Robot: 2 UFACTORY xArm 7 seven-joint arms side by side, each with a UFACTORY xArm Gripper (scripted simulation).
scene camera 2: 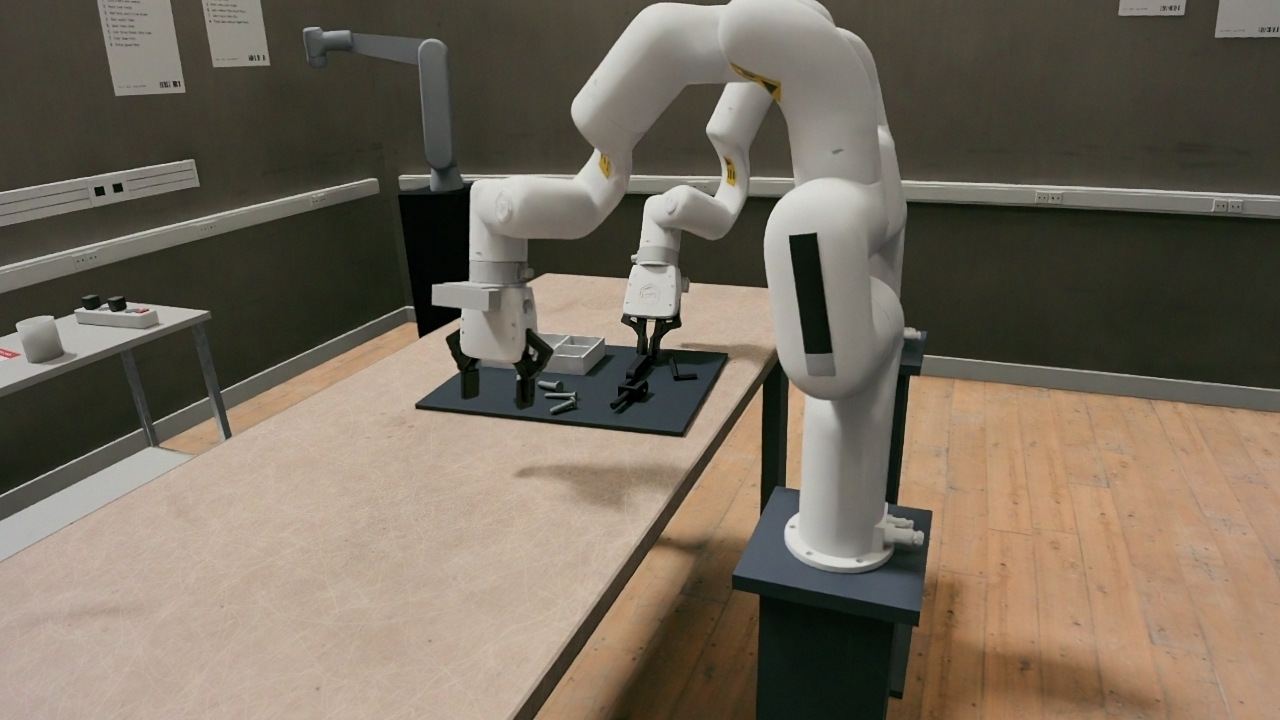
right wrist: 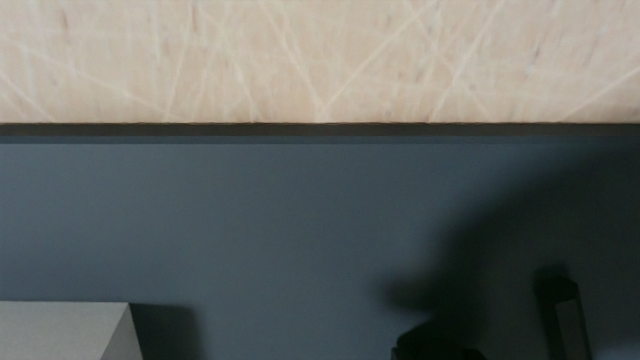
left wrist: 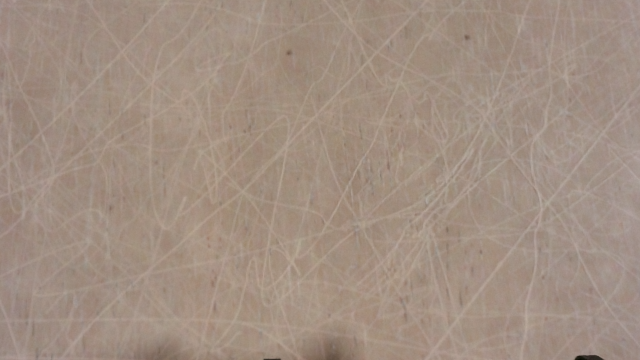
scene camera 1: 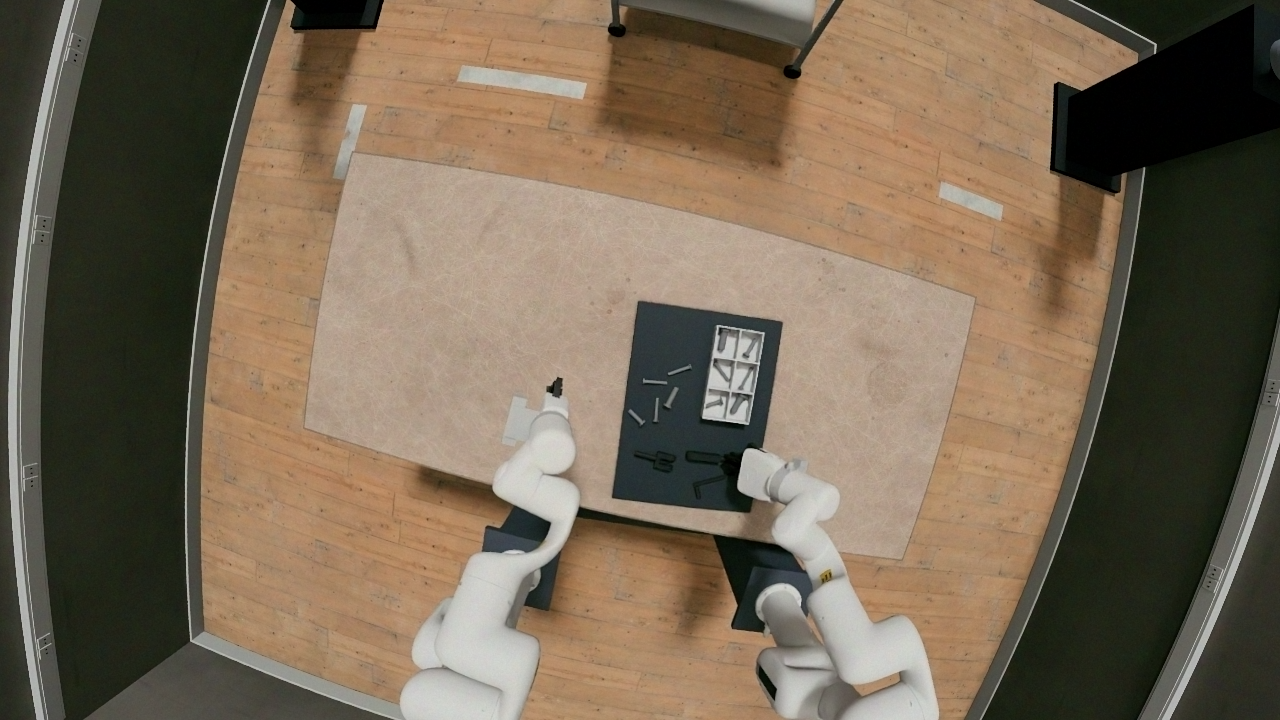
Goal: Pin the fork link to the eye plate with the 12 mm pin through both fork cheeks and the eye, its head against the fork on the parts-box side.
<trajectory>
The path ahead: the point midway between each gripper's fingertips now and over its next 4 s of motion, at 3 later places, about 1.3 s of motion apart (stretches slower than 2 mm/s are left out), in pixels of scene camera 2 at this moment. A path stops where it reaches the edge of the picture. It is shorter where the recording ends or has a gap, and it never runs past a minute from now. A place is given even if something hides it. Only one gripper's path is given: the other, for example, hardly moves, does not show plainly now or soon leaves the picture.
My left gripper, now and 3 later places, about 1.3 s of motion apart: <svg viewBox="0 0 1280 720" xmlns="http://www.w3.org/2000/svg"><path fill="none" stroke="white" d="M497 402L563 385L628 368L629 378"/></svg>
</trajectory>
